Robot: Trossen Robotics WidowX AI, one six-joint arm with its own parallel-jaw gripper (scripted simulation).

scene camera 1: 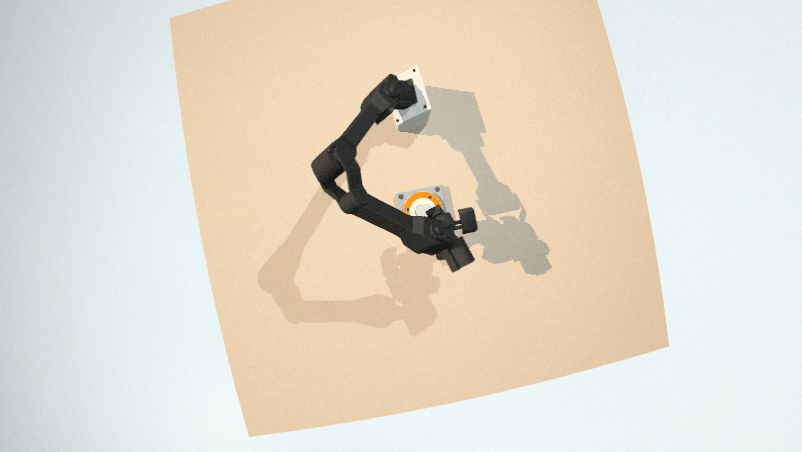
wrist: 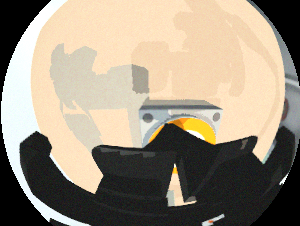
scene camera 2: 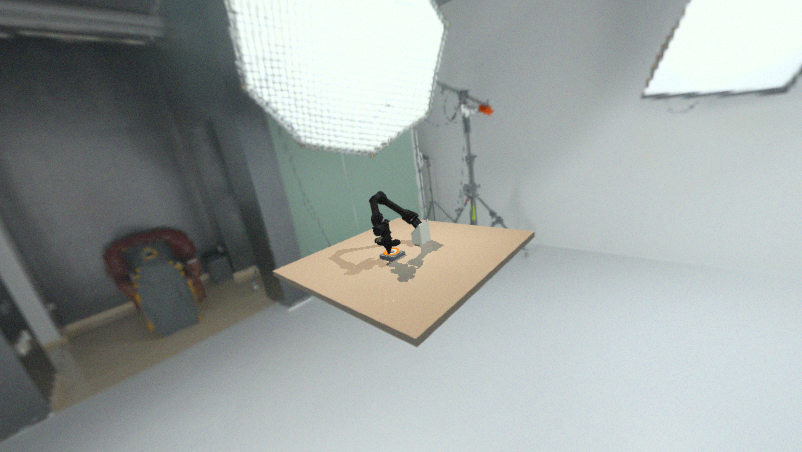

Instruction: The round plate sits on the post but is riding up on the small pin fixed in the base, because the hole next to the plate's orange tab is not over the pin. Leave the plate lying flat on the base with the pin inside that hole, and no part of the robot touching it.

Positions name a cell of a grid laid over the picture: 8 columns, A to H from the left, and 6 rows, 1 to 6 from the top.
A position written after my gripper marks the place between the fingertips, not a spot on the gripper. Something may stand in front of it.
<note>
In view: my gripper (wrist: E4) and a round plate (wrist: F4).
</note>
